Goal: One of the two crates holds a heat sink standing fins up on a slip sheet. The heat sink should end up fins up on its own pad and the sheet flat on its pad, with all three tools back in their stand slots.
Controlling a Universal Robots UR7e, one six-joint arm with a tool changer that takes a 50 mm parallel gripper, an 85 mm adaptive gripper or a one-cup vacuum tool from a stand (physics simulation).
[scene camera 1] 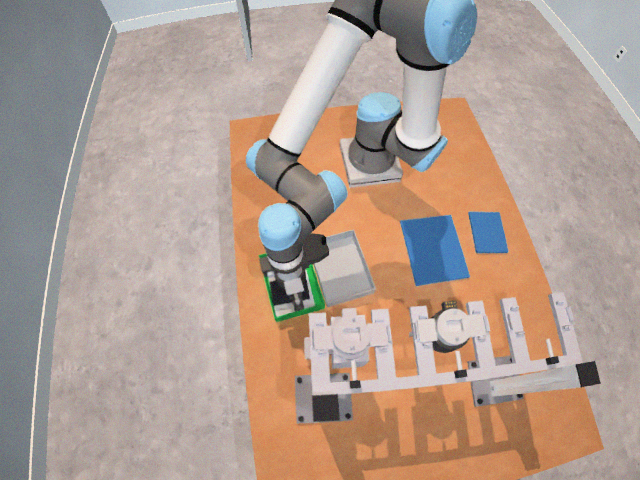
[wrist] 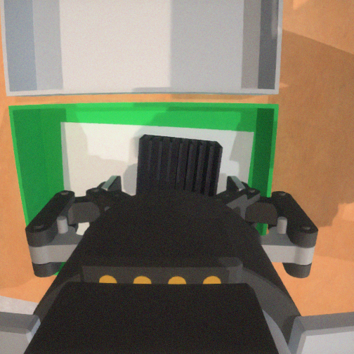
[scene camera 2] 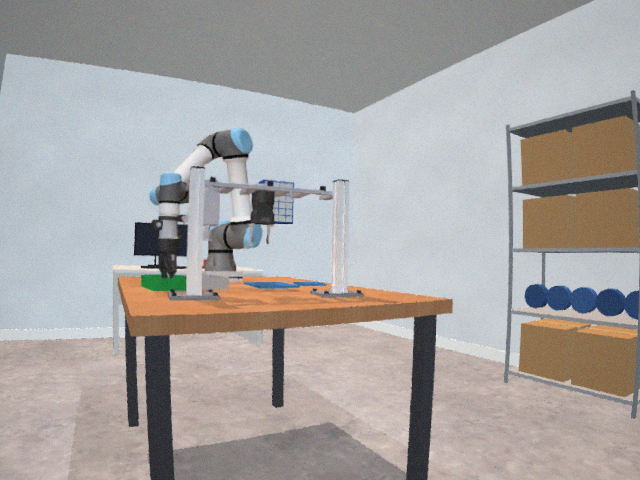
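Where they show: arm's base, link origin: [scene camera 1: 371,155] [scene camera 2: 220,270].
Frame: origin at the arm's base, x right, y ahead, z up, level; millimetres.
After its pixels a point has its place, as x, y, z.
Observation:
The black heat sink [wrist: 179,162] [scene camera 1: 279,293] @[314, 425, -14] stands fins up on the white slip sheet [wrist: 92,150] inside the green crate [wrist: 145,115] [scene camera 1: 316,290] @[214, 416, -43] [scene camera 2: 152,282] @[330, 482, -18]. My adaptive gripper [wrist: 173,184] [scene camera 2: 166,274] is open. Its fingers are low over the crate, one on each side of the heat sink with a gap at both sides in the wrist view. The gripper's body hides the near part of the heat sink and sheet. A larger blue pad [scene camera 1: 436,253] @[-145, 342, -35] and a smaller blue pad [scene camera 1: 488,232] @[-332, 289, -36] lie bare on the table.
A grey crate [scene camera 1: 347,268] @[121, 360, -43] [wrist: 117,45] stands beside the green one, with no object seen in it. The tool stand [scene camera 1: 403,383] @[90, 700, 296] [scene camera 2: 339,237] @[-224, 761, 143] holds a light tool [scene camera 1: 351,335] @[168, 610, 302] and a dark tool [scene camera 1: 449,343] @[3, 645, 309]. Its third slot, at the right in scene camera 1, is empty.

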